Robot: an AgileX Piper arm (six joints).
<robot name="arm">
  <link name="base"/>
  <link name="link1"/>
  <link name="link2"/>
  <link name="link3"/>
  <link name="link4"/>
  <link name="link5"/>
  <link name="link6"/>
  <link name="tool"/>
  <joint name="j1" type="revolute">
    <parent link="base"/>
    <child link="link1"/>
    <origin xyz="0 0 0.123"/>
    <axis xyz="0 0 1"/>
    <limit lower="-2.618" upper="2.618"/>
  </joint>
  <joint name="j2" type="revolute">
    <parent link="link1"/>
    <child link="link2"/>
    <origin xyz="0 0 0"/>
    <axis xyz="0 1 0"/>
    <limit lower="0" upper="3.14"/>
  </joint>
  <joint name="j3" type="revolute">
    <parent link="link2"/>
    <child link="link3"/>
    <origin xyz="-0.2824 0 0.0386"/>
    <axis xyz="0 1 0"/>
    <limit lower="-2.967" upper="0"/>
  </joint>
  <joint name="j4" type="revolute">
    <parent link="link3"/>
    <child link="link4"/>
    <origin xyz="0.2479 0 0.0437"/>
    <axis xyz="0.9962 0 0.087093"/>
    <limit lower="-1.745" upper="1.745"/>
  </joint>
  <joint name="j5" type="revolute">
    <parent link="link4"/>
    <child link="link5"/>
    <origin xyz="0 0 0"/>
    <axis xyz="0 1 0"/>
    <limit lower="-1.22" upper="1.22"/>
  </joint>
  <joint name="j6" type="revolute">
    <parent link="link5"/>
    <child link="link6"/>
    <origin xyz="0.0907 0 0.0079"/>
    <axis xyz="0.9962 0 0.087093"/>
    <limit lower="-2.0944" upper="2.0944"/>
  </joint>
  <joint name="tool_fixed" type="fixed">
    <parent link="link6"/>
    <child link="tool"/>
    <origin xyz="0 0 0" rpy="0 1.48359 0"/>
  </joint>
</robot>
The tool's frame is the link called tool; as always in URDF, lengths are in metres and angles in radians.
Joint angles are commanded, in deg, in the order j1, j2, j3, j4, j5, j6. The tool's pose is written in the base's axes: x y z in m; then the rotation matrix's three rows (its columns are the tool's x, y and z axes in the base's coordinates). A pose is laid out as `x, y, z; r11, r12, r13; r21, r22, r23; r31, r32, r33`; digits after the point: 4 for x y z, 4 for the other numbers.
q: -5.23, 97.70, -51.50, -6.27, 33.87, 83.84
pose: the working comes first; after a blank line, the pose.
Where each joint sits with the arm in this pose, in the base's axes (m; each line is computed from the numbers above, not from the rounded line before):
j1: 0.0000 0.0000 0.1230
j2: 0.0000 0.0000 0.1230
j3: 0.0758 -0.0069 0.3977
j4: 0.2781 -0.0255 0.2490
j5: 0.2781 -0.0255 0.2490
j6: 0.3011 -0.0331 0.1613
the tool: 0.3011 -0.0331 0.1613

0.3011, -0.0331, 0.1613; -0.0849, 0.9637, 0.2531; 0.9904, 0.1094, -0.0843; -0.1089, 0.2436, -0.9637
